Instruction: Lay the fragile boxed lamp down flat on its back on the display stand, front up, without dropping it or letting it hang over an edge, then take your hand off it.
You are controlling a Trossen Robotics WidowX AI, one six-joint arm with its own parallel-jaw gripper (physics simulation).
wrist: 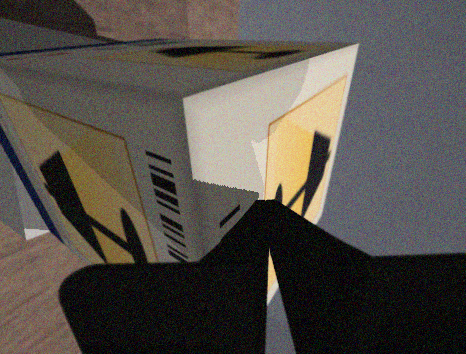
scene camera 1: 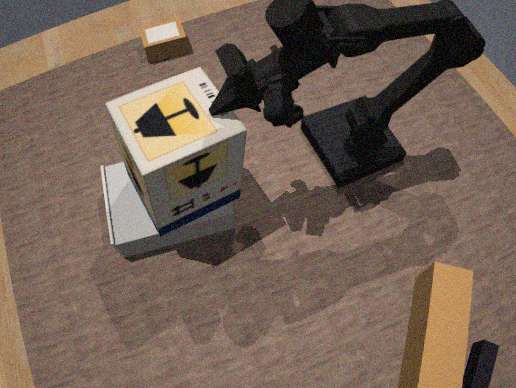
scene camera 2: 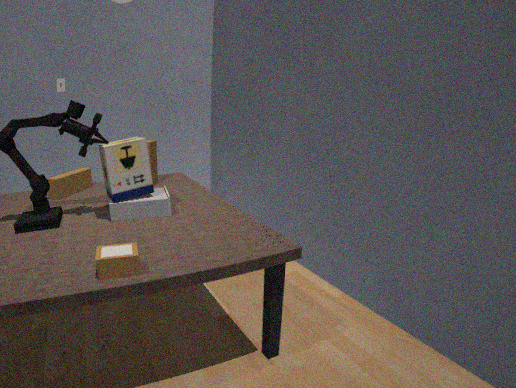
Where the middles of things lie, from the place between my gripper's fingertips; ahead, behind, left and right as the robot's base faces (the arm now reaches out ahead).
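Labels:
The boxed lamp (scene camera 1: 184, 163) first: my hand is 110 mm above it, 70 mm short of it and 10 mm to the left of it. Then there is the display stand (scene camera 1: 131, 230), which is 260 mm below my hand, 120 mm ahead of it and 20 mm to the right of it.

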